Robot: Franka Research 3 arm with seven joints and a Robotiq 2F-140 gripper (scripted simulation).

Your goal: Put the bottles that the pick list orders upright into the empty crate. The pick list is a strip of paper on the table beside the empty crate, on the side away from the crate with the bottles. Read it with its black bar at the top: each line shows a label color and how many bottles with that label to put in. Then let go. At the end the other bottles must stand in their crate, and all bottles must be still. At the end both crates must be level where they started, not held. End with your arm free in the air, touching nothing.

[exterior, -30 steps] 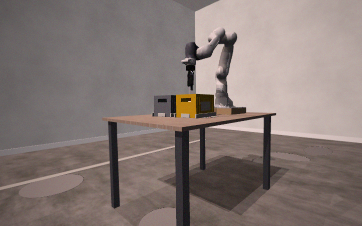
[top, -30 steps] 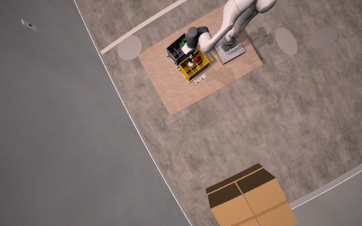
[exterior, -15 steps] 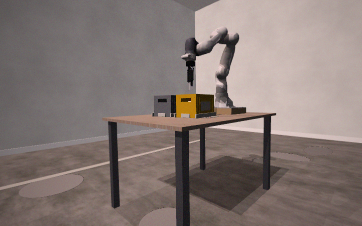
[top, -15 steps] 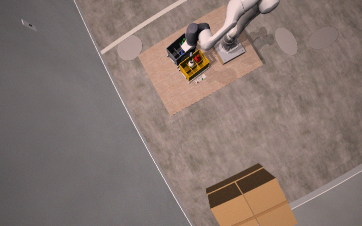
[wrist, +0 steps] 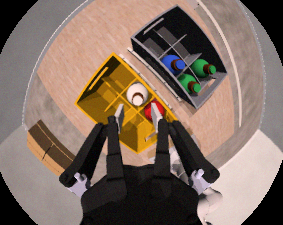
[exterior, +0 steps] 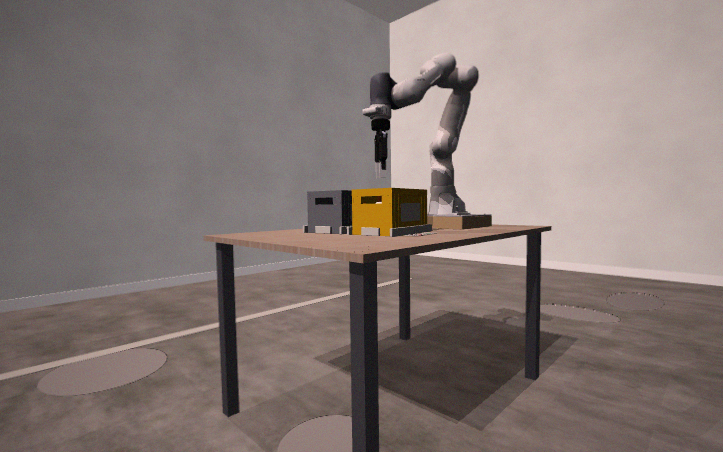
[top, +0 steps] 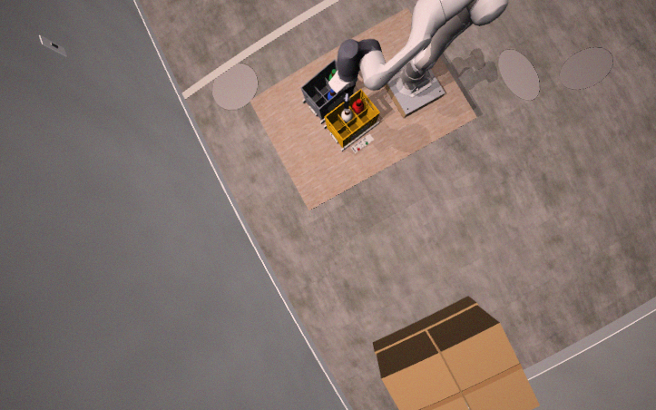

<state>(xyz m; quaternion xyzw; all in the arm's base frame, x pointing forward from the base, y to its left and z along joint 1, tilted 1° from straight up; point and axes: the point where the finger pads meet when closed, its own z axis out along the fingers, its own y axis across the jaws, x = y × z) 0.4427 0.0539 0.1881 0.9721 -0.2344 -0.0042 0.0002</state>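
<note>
The grey crate is 190 mm to the right of my hand, 170 mm below it and 50 mm ahead of it. The rest, counted from my hand: yellow crate: 170 mm below, 40 mm to the left, 10 mm behind; then red bottle: 170 mm below, 90 mm behind, 20 mm to the right; then white bottle: 170 mm below.
</note>
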